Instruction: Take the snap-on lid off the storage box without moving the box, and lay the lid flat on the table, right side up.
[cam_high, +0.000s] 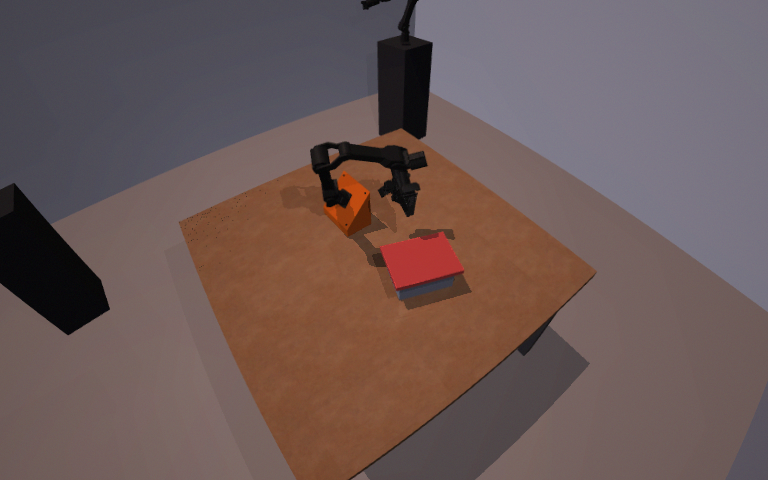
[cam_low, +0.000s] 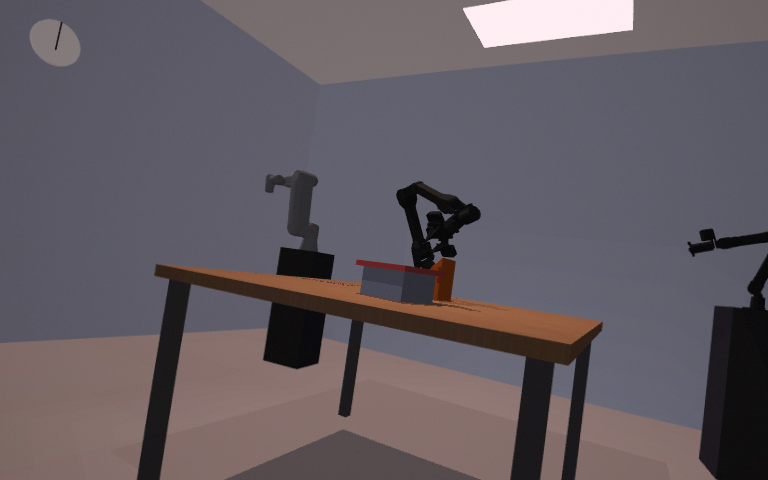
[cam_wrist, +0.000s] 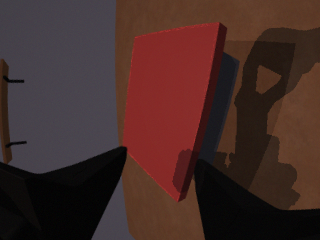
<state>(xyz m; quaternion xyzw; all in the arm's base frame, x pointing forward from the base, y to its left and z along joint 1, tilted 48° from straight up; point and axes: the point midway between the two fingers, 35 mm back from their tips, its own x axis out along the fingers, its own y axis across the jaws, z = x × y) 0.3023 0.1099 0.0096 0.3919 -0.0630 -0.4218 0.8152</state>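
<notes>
Now: the red lid 110 mm ahead of my gripper tip, 90 mm below it and 60 mm to the right of it. The rest, counted from my gripper tip: grey-blue storage box (140 mm below, 110 mm ahead, 60 mm to the right).
</notes>
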